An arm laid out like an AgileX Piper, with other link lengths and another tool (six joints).
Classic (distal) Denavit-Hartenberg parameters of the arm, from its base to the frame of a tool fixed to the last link. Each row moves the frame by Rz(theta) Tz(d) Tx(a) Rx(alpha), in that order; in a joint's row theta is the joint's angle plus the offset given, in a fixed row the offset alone. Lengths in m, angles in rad.
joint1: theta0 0, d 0.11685, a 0, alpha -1.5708
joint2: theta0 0.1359, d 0, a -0.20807, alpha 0
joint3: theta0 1.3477, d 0, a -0.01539, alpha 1.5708
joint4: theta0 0, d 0.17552, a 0, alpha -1.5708
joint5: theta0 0, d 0, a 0, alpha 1.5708
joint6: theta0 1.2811, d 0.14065, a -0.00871, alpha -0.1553
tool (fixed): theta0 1.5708, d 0.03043, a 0, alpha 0
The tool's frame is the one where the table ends.
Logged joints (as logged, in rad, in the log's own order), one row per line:
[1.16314 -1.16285 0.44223 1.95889 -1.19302 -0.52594]
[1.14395 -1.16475 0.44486 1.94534 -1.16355 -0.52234]
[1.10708 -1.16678 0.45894 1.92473 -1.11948 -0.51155]
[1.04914 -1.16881 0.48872 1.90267 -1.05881 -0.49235]
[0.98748 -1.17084 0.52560 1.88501 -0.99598 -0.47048]
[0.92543 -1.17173 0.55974 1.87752 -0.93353 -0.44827]
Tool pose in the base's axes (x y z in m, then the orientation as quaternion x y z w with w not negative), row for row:
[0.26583 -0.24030 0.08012 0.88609 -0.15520 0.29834 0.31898]
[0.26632 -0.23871 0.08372 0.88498 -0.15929 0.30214 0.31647]
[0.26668 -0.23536 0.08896 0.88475 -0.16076 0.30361 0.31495]
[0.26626 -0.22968 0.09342 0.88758 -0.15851 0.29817 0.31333]
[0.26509 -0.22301 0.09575 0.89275 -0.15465 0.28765 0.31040]
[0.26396 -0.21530 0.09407 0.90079 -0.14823 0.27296 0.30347]
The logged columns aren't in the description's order. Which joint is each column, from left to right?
Columns, left to right: joint6, joint3, joint5, joint2, joint4, joint1.
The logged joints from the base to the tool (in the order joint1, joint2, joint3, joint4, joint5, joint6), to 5 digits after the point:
[-0.52594 1.95889 -1.16285 -1.19302 0.44223 1.16314]
[-0.52234 1.94534 -1.16475 -1.16355 0.44486 1.14395]
[-0.51155 1.92473 -1.16678 -1.11948 0.45894 1.10708]
[-0.49235 1.90267 -1.16881 -1.05881 0.48872 1.04914]
[-0.47048 1.88501 -1.17084 -0.99598 0.52560 0.98748]
[-0.44827 1.87752 -1.17173 -0.93353 0.55974 0.92543]

